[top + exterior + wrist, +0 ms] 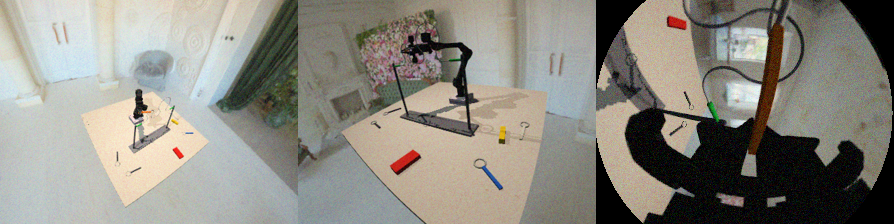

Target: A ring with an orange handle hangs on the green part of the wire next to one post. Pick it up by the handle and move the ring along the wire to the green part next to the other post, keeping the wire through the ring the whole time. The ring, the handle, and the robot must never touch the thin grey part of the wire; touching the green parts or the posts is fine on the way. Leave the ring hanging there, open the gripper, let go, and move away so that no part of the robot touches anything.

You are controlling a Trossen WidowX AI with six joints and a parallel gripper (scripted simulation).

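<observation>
The orange-handled ring is 90 mm to the left of my gripper tip and 20 mm ahead of it. Round my gripper tip: red block: 470 mm below, 410 mm ahead, 280 mm to the left; yellow block: 650 mm to the left, 470 mm below, 70 mm ahead; blue-handled ring: 630 mm to the left, 480 mm below, 310 mm ahead.
</observation>
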